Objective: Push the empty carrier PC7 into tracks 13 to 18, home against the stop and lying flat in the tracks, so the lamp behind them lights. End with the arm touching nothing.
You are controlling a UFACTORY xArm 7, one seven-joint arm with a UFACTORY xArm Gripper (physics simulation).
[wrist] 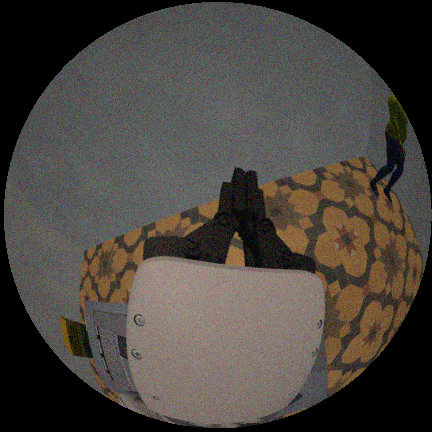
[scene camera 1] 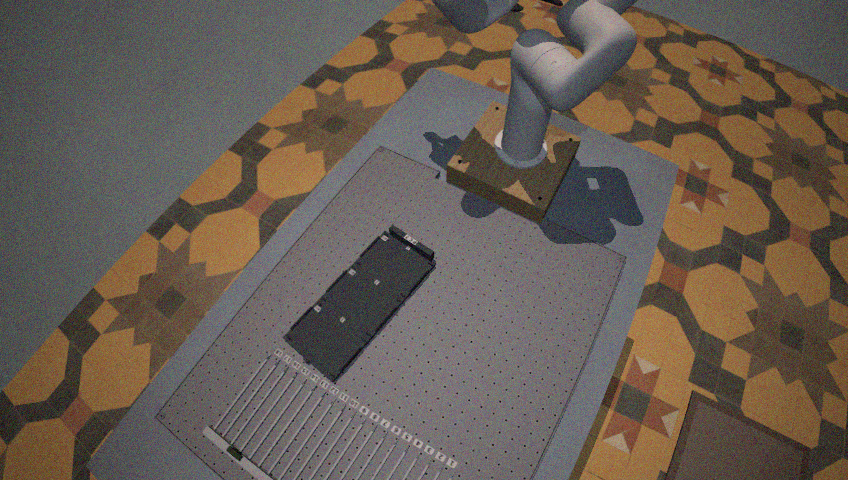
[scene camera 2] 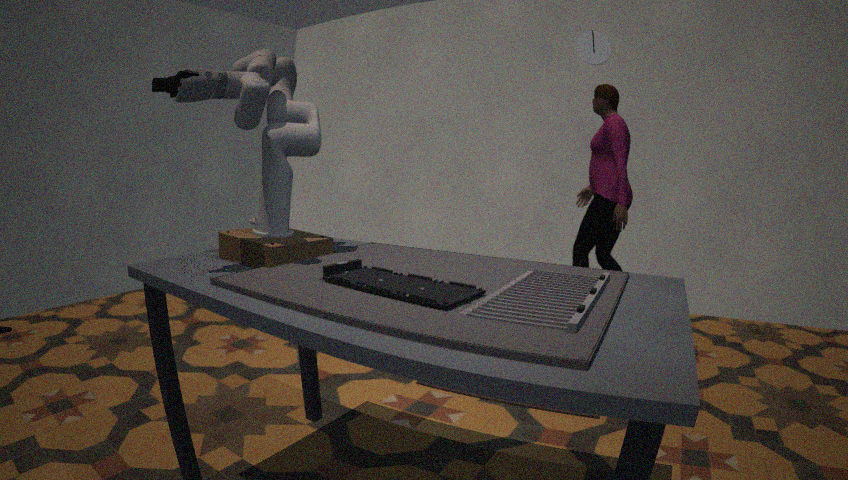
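Pixels of known places: gripper, fingertip midpoint: (wrist: 240, 181) (scene camera 2: 152, 84); arm's base at its link origin: (scene camera 1: 520, 148) (scene camera 2: 272, 234).
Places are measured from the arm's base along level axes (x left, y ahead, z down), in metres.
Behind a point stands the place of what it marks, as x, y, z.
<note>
The dark carrier PC7 (scene camera 1: 363, 300) @(-0.209, 0.460, 0.042) (scene camera 2: 404, 288) @(-0.245, 0.482, 0.042) lies on the pegboard, its raised, labelled end toward the arm's base. Its other end is beside the number labels at the mouth of the tracks (scene camera 1: 364, 410) @(-0.127, 0.658, 0.052), roughly facing the higher-numbered ones; the label digits are blurred. The carrier is outside the tracks. The pale stop bar (scene camera 1: 215, 438) @(-0.359, 0.811, 0.037) (scene camera 2: 589, 302) @(-0.257, 0.837, 0.037) is at the far end of the tracks. Small dark-green lamps (scene camera 2: 580, 308) @(-0.321, 0.818, 0.031) sit along it, and none looks lit. My gripper (scene camera 2: 154, 84) @(-0.366, -0.154, -0.410) (wrist: 240, 181) @(-0.366, -0.154, -0.410) is shut and empty, high up and far from the carrier, pointing away from the board.
The arm stands on a wooden block (scene camera 1: 496, 193) @(-0.025, 0.130, 0.029) (scene camera 2: 241, 248) @(-0.124, -0.024, 0.024) at one end of the table (scene camera 1: 645, 178) @(0.331, -0.080, 0.066) (scene camera 2: 648, 362) @(-0.469, 0.930, 0.065). The pegboard (scene camera 1: 505, 309) @(0.061, 0.386, 0.052) (scene camera 2: 416, 333) @(-0.453, 0.574, 0.052) lies on the table. A person in pink (scene camera 2: 611, 154) stands behind it. A person in yellow-green (wrist: 396, 125) is at right in the wrist view.
</note>
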